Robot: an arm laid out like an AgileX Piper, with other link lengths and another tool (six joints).
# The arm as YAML. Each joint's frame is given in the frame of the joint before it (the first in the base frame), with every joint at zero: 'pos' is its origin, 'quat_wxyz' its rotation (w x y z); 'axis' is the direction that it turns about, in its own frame. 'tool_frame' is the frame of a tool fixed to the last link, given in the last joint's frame.
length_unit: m
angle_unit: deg
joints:
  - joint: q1
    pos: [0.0, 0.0, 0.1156]
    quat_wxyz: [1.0, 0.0, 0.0, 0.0]
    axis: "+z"
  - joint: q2
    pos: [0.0, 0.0, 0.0]
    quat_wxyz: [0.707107, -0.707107, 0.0, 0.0]
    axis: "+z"
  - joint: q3
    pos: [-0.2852, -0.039, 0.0]
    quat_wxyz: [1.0, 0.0, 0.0, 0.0]
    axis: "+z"
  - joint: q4
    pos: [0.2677, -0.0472, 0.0]
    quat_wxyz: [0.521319, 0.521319, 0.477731, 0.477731]
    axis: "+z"
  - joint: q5
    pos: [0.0, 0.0, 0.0]
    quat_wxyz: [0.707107, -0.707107, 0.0, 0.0]
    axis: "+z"
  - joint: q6
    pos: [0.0, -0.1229, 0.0]
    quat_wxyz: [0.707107, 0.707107, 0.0, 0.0]
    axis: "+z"
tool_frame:
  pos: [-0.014, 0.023, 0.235]
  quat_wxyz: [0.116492, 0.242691, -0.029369, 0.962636]
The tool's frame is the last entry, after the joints.
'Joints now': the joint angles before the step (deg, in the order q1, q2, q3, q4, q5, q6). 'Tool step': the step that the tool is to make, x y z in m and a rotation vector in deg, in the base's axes. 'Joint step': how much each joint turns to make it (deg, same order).
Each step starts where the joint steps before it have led.
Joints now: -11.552, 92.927, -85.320, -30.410, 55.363, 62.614
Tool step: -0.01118, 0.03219, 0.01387, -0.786, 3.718, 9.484
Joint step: 0.000, -4.332, -0.001, 6.333, 2.619, -14.373
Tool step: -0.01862, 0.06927, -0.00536, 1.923, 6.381, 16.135
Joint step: -0.001, -4.086, 0.002, 12.260, 5.288, -21.353
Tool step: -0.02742, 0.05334, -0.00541, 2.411, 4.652, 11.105
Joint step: 0.061, -2.755, 0.001, 7.970, 6.271, -12.811
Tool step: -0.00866, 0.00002, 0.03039, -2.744, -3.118, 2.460
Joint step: 0.112, -4.422, 0.330, -0.598, 0.295, -2.897
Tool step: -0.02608, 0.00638, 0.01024, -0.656, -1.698, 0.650
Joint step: 0.067, -6.665, 4.820, 0.072, 0.001, -0.684
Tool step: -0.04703, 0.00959, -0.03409, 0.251, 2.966, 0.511
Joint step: -0.001, -7.704, 10.577, 0.001, 0.041, -0.617
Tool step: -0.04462, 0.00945, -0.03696, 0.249, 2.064, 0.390
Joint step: 0.001, -8.335, 11.213, 0.041, -0.834, -0.372
